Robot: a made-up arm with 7 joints.
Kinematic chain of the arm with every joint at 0, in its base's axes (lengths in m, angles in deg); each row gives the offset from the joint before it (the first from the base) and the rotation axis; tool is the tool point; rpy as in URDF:
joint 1: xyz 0 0 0.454 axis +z
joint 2: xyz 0 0 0 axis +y
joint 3: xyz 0 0 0.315 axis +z
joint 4: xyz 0.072 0 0 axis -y
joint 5: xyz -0.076 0 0.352 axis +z
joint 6: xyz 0 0 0 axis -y
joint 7: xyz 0.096 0 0 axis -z
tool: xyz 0 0 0 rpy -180 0 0
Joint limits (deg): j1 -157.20..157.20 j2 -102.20..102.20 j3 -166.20..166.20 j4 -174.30..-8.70 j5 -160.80..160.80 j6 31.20..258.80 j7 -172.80..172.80
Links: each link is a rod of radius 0.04 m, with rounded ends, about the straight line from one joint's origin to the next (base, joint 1, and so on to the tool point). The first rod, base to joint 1, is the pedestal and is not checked.
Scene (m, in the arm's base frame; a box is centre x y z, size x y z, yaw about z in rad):
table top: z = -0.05
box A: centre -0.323 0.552 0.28 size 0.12 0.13 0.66 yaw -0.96
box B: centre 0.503 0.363 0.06 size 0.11 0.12 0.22 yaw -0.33
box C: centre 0.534 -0.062 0 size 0.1 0.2 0.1 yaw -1.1
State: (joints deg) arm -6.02 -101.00 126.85 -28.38 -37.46 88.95 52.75
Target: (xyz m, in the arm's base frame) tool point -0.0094 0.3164 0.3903
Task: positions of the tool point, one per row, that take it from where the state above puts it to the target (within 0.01 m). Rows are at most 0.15 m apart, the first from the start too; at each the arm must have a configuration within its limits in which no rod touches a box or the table.
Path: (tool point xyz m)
1: -0.6426 0.2863 0.1541
2: -0.5900 0.3168 0.1336
3: -0.5281 0.3393 0.1233
4: -0.4595 0.3527 0.1236
5: -0.3868 0.3564 0.1349
6: -0.2779 0.3928 0.1826
7: -0.1746 0.3986 0.2476
8: -0.0834 0.3725 0.3202
9: -0.0094 0.3164 0.3903

